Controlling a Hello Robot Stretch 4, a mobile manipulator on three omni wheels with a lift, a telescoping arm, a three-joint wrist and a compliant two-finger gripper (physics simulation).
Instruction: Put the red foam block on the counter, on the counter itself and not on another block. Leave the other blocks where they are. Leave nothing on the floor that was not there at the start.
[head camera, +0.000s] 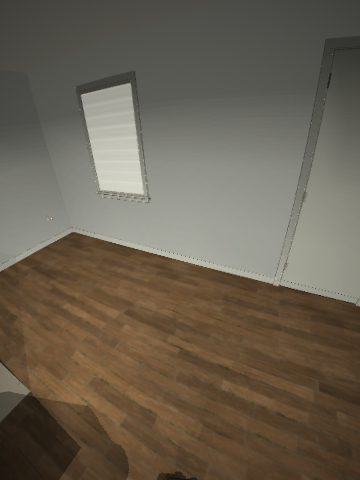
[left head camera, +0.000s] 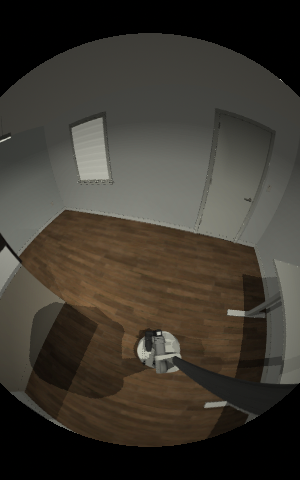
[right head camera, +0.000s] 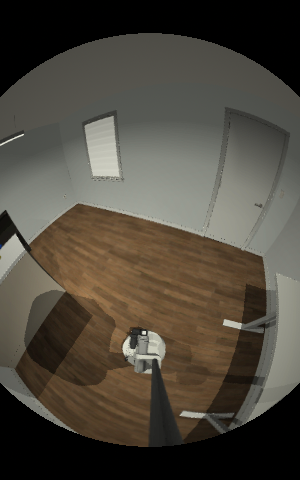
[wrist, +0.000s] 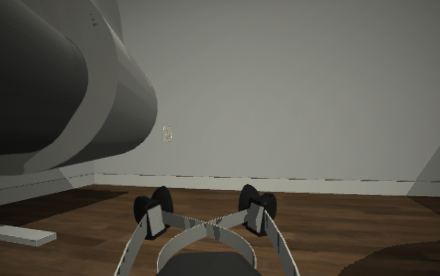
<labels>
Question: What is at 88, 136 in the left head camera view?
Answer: A window with blinds.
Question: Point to a window with blinds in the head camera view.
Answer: At 109, 108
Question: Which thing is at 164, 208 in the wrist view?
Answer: My gripper.
</labels>
